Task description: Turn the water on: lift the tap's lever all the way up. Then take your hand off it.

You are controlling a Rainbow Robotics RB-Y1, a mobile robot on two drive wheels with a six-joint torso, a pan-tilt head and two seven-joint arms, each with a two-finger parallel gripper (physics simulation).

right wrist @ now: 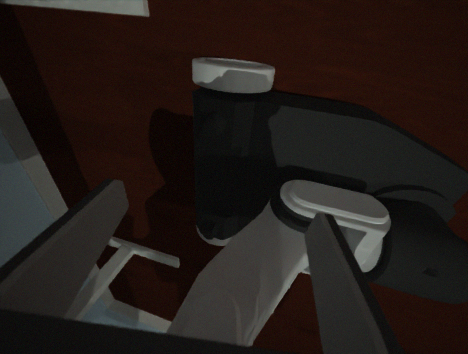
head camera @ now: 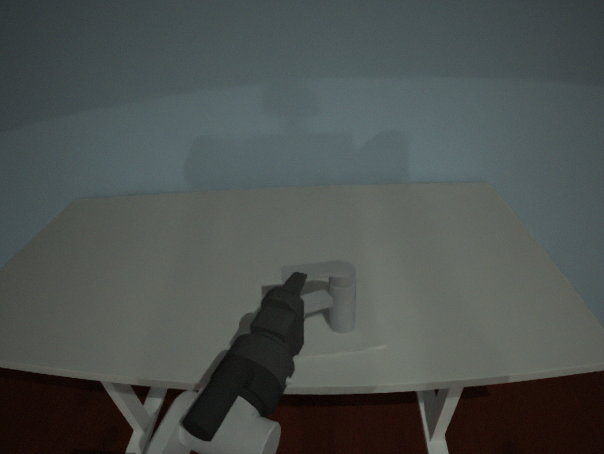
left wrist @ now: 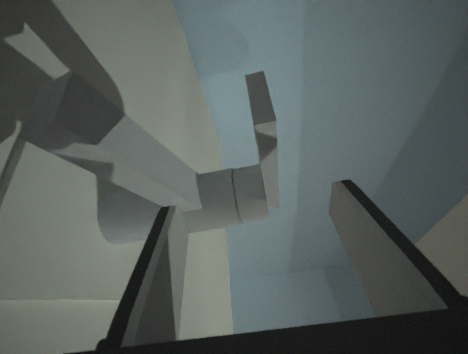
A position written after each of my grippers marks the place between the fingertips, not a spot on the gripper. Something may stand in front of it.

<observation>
My left gripper shows in the head camera view (301, 293) and in the left wrist view (255, 208); in the right wrist view it is out of frame. My right gripper shows in the right wrist view (218, 208); in the head camera view it is out of frame, in the left wrist view it is out of frame.
</observation>
